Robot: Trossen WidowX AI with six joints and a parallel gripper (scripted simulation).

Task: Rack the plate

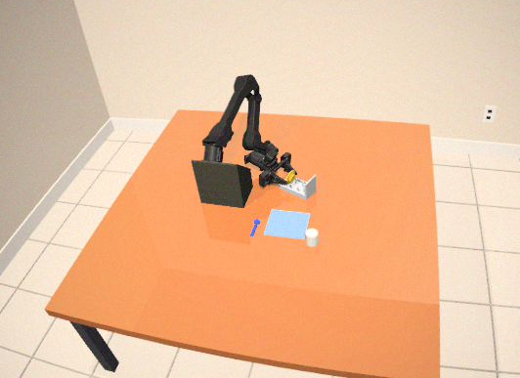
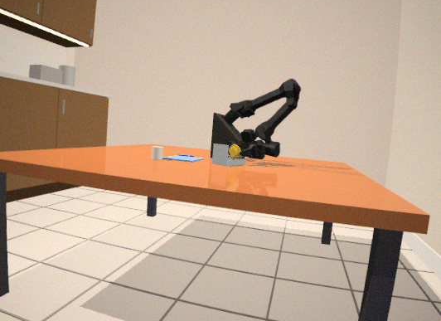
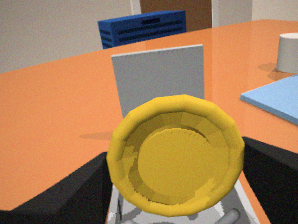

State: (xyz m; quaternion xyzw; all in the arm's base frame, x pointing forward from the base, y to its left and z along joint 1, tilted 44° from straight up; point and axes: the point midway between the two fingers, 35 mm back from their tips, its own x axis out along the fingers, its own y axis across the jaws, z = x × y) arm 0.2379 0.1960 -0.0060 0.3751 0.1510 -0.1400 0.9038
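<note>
My gripper tip is 1 cm past the yellow plate. From my gripper tip the other things lie so: blue spoon (8 cm behind, 24 cm to the right, 4 cm below); then grey dish rack (2 cm ahead, 1 cm to the right, 2 cm below); then light blue mat (3 cm ahead, 21 cm to the right, 4 cm below).
</note>
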